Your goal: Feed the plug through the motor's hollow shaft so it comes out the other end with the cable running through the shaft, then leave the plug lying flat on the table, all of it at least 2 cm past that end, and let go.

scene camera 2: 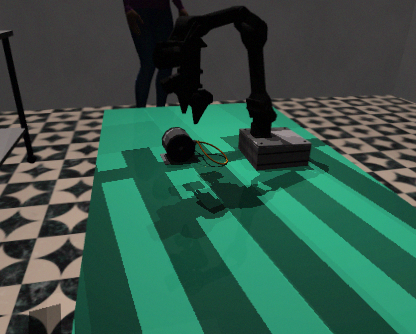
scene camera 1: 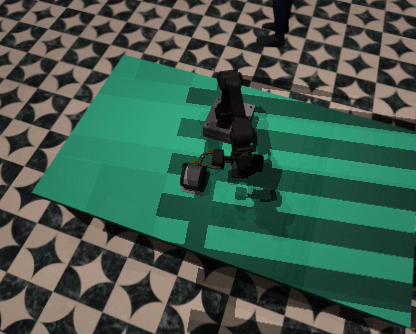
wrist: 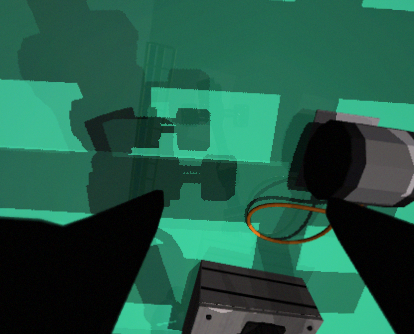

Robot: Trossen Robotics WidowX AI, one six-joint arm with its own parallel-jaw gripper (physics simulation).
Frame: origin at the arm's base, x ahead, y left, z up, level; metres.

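Seen in the pictures: gripper, fingertip midpoint: [scene camera 2: 189,118] [wrist: 243,201]; arm's base at its link origin: [scene camera 2: 260,135] [scene camera 1: 224,122].
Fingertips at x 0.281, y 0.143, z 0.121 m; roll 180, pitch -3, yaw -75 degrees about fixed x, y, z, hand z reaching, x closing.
Observation:
Pixels of each thing's top centre, then the offset from my fingertips to it. "pt": a spot on its surface instead. Level surfaces: height alone.
- motor at its top centre: [wrist: 388,181] [scene camera 2: 178,131] [scene camera 1: 193,170] 0.016 m ahead, 0.176 m right, 0.104 m down
- small pinkish-grey plate at a spot on its surface: [wrist: 350,116] pt 0.075 m ahead, 0.169 m right, 0.204 m down
- thin orange cable at a spot on its surface: [wrist: 290,242] pt 0.140 m back, 0.162 m right, 0.186 m down
- green table at its surface level: 0.206 m down
The motor [scene camera 1: 194,176] [scene camera 2: 178,145] [wrist: 382,165] lies on its side, a grey cylinder with a dark end face, on a small pinkish-grey plate [wrist: 350,116] on the green table. A thin orange cable [scene camera 2: 212,155] [wrist: 290,242] loops out beside the motor, toward the arm's base. The plug cannot be made out; whether any cable is in the shaft cannot be told. My gripper [scene camera 1: 230,166] [scene camera 2: 191,117] [wrist: 243,201] is open and empty, pointing down, well above the table. In the wrist view the right finger overlaps the motor's lower edge and one end of the cable loop.
The arm's grey base block [scene camera 1: 220,131] [scene camera 2: 282,155] [wrist: 252,285] stands near the cable loop. Dark stripes and the arm's shadow fall across the green table [scene camera 1: 100,120] [scene camera 2: 120,120]. A person [scene camera 1: 281,25] [scene camera 2: 150,60] stands beyond the table. A black-legged stand [scene camera 2: 17,95] is at the left.

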